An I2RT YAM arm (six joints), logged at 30 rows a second.
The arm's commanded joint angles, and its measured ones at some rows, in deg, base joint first. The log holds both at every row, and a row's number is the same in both.
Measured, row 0: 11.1 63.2 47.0 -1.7 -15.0 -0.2
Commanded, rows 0 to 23: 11.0 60.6 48.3 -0.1 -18.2 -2.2; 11.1 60.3 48.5 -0.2 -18.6 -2.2; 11.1 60.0 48.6 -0.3 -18.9 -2.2; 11.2 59.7 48.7 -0.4 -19.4 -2.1; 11.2 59.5 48.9 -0.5 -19.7 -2.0; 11.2 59.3 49.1 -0.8 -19.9 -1.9; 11.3 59.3 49.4 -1.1 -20.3 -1.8; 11.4 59.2 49.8 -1.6 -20.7 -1.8; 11.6 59.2 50.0 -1.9 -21.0 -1.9; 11.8 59.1 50.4 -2.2 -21.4 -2.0; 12.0 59.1 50.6 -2.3 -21.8 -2.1; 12.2 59.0 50.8 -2.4 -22.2 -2.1; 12.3 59.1 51.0 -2.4 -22.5 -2.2; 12.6 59.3 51.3 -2.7 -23.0 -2.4; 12.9 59.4 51.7 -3.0 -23.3 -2.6; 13.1 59.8 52.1 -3.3 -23.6 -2.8; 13.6 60.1 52.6 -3.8 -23.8 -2.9; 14.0 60.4 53.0 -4.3 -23.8 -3.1; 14.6 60.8 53.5 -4.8 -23.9 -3.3; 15.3 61.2 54.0 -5.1 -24.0 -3.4; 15.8 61.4 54.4 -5.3 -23.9 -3.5; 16.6 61.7 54.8 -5.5 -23.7 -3.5; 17.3 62.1 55.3 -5.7 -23.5 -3.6; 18.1 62.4 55.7 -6.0 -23.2 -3.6
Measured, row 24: 16.4 62.3 47.4 -7.8 -21.7 -1.9
